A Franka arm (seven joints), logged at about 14 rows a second.
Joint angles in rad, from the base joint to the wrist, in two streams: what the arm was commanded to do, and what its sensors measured. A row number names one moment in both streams.
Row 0, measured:
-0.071 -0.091 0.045 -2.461 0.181 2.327 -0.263
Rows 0 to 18, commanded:
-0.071 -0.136 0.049 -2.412 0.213 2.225 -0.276
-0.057 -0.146 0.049 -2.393 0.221 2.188 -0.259
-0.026 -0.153 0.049 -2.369 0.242 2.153 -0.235
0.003 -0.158 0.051 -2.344 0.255 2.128 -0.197
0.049 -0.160 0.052 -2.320 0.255 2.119 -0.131
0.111 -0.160 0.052 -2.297 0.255 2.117 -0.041
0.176 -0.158 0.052 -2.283 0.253 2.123 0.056
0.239 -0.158 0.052 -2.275 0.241 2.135 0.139
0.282 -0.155 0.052 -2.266 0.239 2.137 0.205
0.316 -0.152 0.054 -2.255 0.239 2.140 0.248
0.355 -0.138 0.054 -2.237 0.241 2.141 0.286
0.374 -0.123 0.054 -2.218 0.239 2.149 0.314
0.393 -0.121 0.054 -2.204 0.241 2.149 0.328
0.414 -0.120 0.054 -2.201 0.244 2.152 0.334
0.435 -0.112 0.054 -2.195 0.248 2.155 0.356
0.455 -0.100 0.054 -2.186 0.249 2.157 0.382
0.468 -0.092 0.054 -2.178 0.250 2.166 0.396
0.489 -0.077 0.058 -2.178 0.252 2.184 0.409
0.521 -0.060 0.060 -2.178 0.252 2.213 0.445
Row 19, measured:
0.481 -0.101 0.059 -2.199 0.233 2.174 0.397
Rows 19 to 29, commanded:
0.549 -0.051 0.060 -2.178 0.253 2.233 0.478
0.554 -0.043 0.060 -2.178 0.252 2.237 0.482
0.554 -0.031 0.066 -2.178 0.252 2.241 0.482
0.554 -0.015 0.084 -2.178 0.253 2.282 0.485
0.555 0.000 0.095 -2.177 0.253 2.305 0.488
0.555 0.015 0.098 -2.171 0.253 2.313 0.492
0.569 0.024 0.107 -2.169 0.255 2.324 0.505
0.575 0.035 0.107 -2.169 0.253 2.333 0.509
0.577 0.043 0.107 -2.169 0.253 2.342 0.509
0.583 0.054 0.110 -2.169 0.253 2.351 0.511
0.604 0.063 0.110 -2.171 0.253 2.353 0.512
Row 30, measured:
0.584 0.038 0.105 -2.185 0.233 2.336 0.490
